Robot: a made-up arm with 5 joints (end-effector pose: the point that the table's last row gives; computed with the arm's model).
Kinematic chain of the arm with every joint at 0, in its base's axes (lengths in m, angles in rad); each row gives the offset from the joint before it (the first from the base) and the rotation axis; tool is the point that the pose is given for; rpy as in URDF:
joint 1: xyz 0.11 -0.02 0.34 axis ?
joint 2: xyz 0.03 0 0.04 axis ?
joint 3: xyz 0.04 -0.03 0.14 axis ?
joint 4: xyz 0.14 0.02 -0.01 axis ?
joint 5: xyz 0.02 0.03 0 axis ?
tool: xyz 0 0.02 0.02 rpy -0.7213 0.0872 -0.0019
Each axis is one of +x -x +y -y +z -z.
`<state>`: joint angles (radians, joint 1 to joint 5).
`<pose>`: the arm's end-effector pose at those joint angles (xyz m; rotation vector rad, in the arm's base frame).
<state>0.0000 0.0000 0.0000 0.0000 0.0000</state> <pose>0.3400 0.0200 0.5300 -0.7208 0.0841 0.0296</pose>
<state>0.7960 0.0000 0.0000 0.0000 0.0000</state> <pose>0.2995 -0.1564 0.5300 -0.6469 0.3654 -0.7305</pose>
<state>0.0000 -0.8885 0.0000 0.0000 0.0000</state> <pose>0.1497 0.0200 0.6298 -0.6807 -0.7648 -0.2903</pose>
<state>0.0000 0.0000 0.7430 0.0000 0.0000</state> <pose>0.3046 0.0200 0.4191 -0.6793 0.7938 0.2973</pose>
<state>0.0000 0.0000 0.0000 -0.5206 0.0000</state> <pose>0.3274 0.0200 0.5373 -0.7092 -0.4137 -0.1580</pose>
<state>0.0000 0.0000 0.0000 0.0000 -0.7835</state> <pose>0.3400 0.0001 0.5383 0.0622 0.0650 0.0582</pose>
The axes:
joint 1: -z
joint 2: +y
joint 3: +y
joint 4: +y
joint 5: -x

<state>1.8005 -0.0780 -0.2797 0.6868 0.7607</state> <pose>0.1086 -0.2382 0.5565 -0.6803 1.4860 -1.1842</pose>
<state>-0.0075 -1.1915 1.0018 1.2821 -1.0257</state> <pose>0.1976 -0.0061 0.4805 0.3067 1.1419 -0.1009</pose>
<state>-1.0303 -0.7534 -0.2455 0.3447 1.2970</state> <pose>0.1087 0.0646 0.6230 -1.4623 -1.1800 0.0174</pose>
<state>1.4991 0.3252 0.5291 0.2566 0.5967</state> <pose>0.1728 -0.2267 0.3722 -0.1579 1.5297 -0.4561</pose>
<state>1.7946 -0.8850 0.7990 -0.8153 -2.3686</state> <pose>0.0797 -0.1157 0.5171 0.3845 -1.5469 -0.5761</pose>
